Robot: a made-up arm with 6 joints.
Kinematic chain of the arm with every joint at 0, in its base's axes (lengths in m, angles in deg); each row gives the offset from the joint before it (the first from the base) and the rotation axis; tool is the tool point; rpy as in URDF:
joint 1: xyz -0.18 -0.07 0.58 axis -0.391 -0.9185 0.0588
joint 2: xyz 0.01 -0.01 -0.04 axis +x
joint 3: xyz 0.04 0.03 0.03 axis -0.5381 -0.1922 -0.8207
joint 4: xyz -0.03 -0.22 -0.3 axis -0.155 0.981 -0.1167
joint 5: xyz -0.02 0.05 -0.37 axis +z
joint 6: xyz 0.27 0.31 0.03 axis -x
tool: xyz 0.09 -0.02 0.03 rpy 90 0 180
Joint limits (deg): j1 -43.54..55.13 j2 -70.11..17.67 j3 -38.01..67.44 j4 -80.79..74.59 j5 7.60..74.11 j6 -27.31..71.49
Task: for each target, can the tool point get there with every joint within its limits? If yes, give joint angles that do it. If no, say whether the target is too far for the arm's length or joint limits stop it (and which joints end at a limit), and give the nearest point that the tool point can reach.
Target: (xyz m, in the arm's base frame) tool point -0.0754 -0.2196 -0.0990
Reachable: yes | joints 19.55 -29.92 5.23 28.75 54.07 -9.61
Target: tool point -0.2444 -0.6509 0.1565
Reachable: yes | joints -20.69 -61.53 54.40 52.12 33.40 43.37
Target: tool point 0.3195 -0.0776 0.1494
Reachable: yes | joints 36.38 -24.52 3.63 -37.71 43.68 63.45
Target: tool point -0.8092 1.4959 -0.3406
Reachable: no: too far | nearest point -0.4895 0.5443 0.1792 | short by 1.130 m
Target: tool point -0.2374 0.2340 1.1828
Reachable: no: joint limits stop it (at a limit: joint 1, joint 2, joint 3, joint 5, joint 6) | nearest point -0.0660 -0.0835 1.0196 | short by 0.396 m
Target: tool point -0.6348 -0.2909 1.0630
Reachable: no: joint limits stop it (at a limit: joint 1, joint 2, joint 3, joint 5, joint 6) | nearest point -0.6959 -0.1189 0.7217 | short by 0.387 m
